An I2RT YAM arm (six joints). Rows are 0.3 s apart.
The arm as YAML. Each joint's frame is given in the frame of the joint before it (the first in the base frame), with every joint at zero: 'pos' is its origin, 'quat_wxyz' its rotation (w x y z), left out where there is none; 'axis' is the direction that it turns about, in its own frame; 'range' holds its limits. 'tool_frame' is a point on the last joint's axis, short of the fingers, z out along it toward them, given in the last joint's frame.
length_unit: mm
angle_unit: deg
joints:
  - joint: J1
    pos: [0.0, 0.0, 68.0]
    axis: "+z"
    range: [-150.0, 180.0]
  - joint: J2
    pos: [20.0, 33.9, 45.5]
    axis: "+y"
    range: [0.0, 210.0]
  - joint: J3
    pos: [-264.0, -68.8, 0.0]
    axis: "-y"
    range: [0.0, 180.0]
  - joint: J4
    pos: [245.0, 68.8, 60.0]
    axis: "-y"
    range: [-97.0, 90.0]
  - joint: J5
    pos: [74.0, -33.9, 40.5]
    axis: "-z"
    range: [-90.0, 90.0]
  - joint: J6
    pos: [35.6, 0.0, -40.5]
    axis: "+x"
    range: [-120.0, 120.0]
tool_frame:
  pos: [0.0, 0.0, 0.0]
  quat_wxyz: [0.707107, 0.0, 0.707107, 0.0]
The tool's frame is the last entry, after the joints.
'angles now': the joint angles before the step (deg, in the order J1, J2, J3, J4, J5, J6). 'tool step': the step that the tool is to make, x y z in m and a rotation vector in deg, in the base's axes. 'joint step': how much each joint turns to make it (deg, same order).
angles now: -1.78, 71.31, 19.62, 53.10, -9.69, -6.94
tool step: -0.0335, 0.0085, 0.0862, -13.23, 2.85, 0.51
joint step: 2.39, -21.70, 13.78, -40.22, 2.10, -13.38
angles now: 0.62, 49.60, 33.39, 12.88, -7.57, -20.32
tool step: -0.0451, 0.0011, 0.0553, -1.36, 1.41, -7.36
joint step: 2.74, -9.97, 10.98, -22.44, 10.17, -0.59
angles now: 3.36, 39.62, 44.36, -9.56, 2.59, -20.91
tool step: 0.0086, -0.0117, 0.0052, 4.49, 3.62, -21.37
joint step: 0.10, 3.98, 4.15, -5.28, 20.71, 7.57
